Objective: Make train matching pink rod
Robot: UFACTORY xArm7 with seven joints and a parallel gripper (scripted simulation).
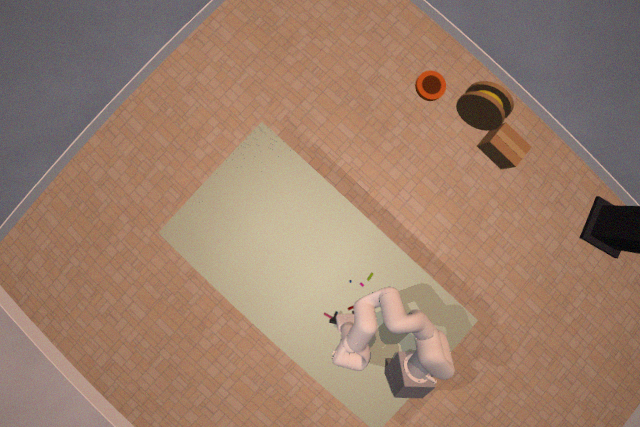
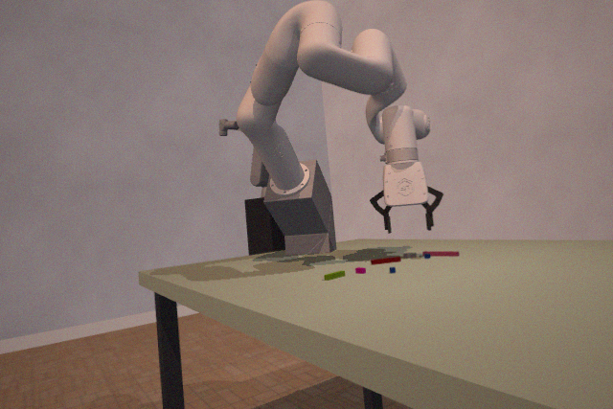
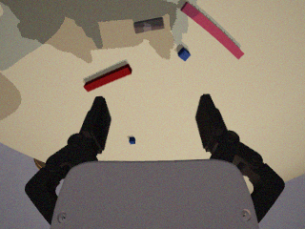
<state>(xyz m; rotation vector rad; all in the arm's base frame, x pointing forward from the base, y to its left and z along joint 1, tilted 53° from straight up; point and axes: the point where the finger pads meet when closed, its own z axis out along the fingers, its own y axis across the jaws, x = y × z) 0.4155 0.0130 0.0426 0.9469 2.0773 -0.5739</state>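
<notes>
Right now my hand is 4 cm short of the pink rod, 8 cm to the right of it and 7 cm above it. The rest, counted from my hand: grey rod 3 cm behind, 5 cm to the left, 7 cm below; then red rod 5 cm behind, 4 cm to the right, 7 cm below; then magenta rod 3 cm behind, 17 cm to the right, 7 cm below.
</notes>
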